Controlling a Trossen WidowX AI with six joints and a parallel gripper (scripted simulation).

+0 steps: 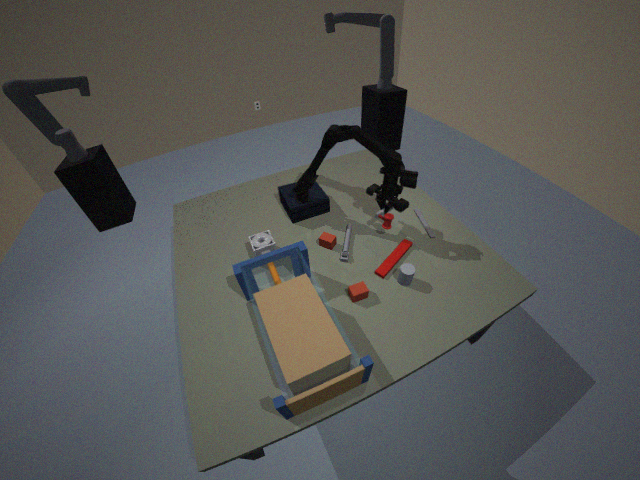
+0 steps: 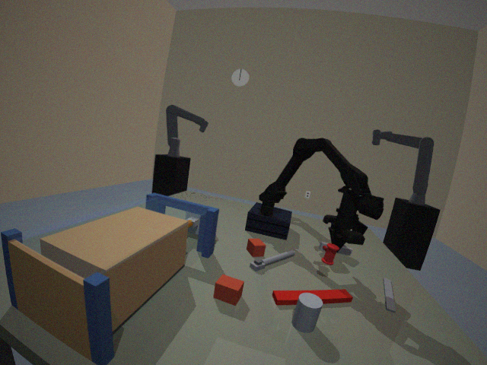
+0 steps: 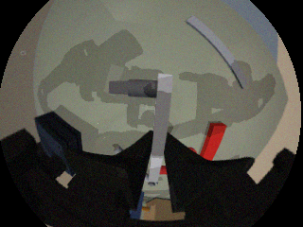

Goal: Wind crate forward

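My gripper tip is now 50 mm short of the red knob, 30 mm to the left of it and 10 mm below it. Also, from my gripper tip: grey strip: 190 mm to the left, 80 mm below, 70 mm ahead; then winch handle: 10 mm to the right, 10 mm ahead, 10 mm above; then red bar: 190 mm ahead, 70 mm below, 60 mm to the right.
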